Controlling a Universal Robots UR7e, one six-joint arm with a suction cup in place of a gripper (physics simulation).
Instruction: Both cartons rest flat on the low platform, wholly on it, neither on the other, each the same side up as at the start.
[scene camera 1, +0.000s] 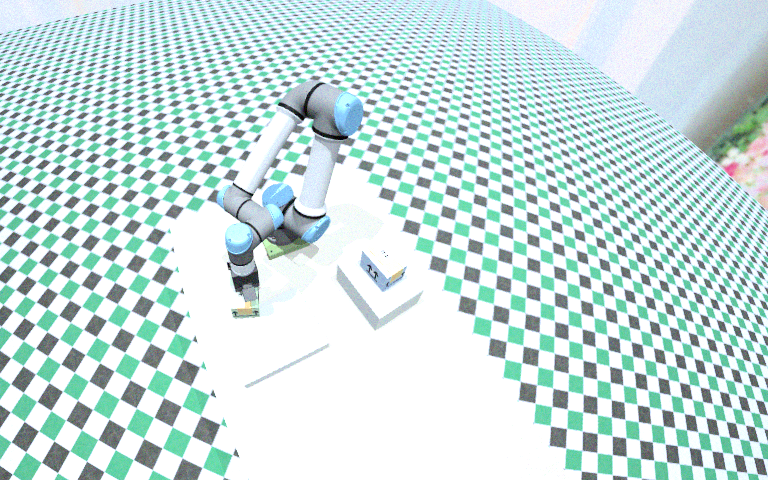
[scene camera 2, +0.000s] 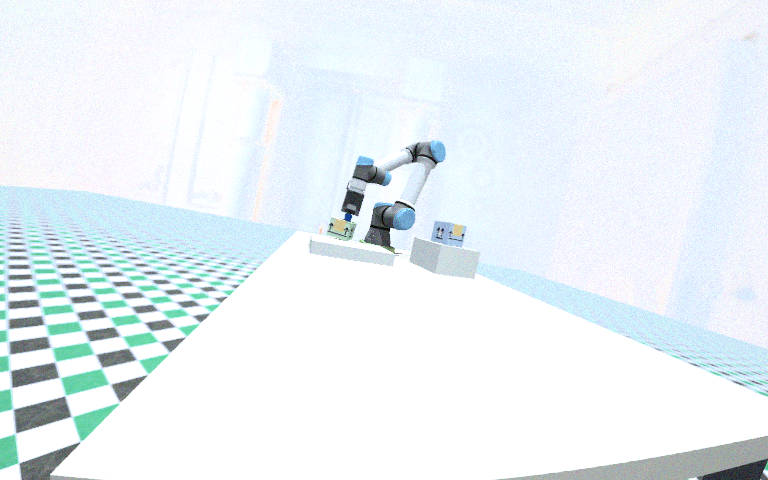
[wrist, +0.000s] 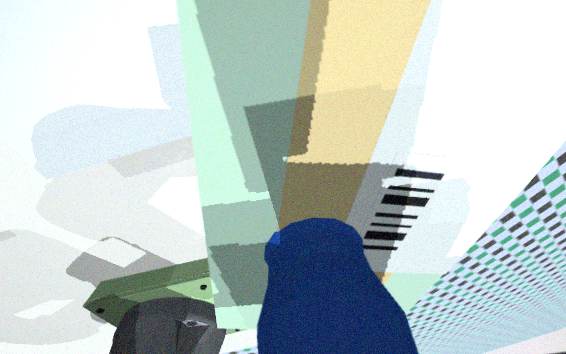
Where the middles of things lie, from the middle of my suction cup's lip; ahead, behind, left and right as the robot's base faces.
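Low white platform (scene camera 1: 286, 333): from my suction cup, 150 mm ahead, 30 mm to the left, 120 mm below.
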